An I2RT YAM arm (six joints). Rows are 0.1 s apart.
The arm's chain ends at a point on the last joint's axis. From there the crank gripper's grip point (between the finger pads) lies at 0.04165 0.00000 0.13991 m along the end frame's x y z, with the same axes.
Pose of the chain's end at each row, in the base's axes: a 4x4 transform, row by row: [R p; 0 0 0 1], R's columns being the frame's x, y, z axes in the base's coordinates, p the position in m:
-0.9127, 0.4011, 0.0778, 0.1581; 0.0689, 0.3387, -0.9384, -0.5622; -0.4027, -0.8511, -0.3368, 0.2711; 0, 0, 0, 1
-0.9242, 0.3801, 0.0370, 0.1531; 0.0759, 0.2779, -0.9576, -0.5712; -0.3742, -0.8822, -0.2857, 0.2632; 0, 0, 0, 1
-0.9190, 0.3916, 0.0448, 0.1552; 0.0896, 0.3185, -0.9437, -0.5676; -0.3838, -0.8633, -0.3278, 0.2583; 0, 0, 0, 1
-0.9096, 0.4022, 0.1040, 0.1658; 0.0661, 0.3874, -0.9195, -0.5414; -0.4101, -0.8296, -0.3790, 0.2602; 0, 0, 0, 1
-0.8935, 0.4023, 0.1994, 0.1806; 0.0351, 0.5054, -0.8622, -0.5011; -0.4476, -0.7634, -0.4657, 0.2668; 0, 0, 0, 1
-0.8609, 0.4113, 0.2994, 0.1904; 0.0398, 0.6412, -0.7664, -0.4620; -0.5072, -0.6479, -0.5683, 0.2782; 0, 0, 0, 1
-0.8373, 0.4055, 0.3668, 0.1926; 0.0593, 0.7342, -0.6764, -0.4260; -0.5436, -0.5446, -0.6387, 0.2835; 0, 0, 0, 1
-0.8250, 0.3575, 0.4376, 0.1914; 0.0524, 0.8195, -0.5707, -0.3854; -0.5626, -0.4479, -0.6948, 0.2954; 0, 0, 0, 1
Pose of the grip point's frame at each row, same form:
-0.9127, 0.4011, 0.0778, 0.1310; 0.0689, 0.3387, -0.9384, -0.6906; -0.4027, -0.8511, -0.3368, 0.2072; 0, 0, 0, 1
-0.9242, 0.3801, 0.0370, 0.1198; 0.0759, 0.2779, -0.9576, -0.7020; -0.3742, -0.8822, -0.2857, 0.2076; 0, 0, 0, 1
-0.9190, 0.3916, 0.0448, 0.1232; 0.0896, 0.3185, -0.9437, -0.6959; -0.3838, -0.8633, -0.3278, 0.1965; 0, 0, 0, 1
-0.9096, 0.4022, 0.1040, 0.1425; 0.0661, 0.3874, -0.9195, -0.6673; -0.4101, -0.8296, -0.3790, 0.1901; 0, 0, 0, 1
-0.8935, 0.4023, 0.1994, 0.1713; 0.0351, 0.5054, -0.8622, -0.6203; -0.4476, -0.7634, -0.4657, 0.1830; 0, 0, 0, 1
-0.8609, 0.4113, 0.2994, 0.1964; 0.0398, 0.6412, -0.7664, -0.5676; -0.5072, -0.6479, -0.5683, 0.1776; 0, 0, 0, 1
-0.8373, 0.4055, 0.3668, 0.2090; 0.0593, 0.7342, -0.6764, -0.5182; -0.5436, -0.5446, -0.6387, 0.1715; 0, 0, 0, 1
-0.8250, 0.3575, 0.4376, 0.2183; 0.0524, 0.8195, -0.5707, -0.4631; -0.5626, -0.4479, -0.6948, 0.1748; 0, 0, 0, 1

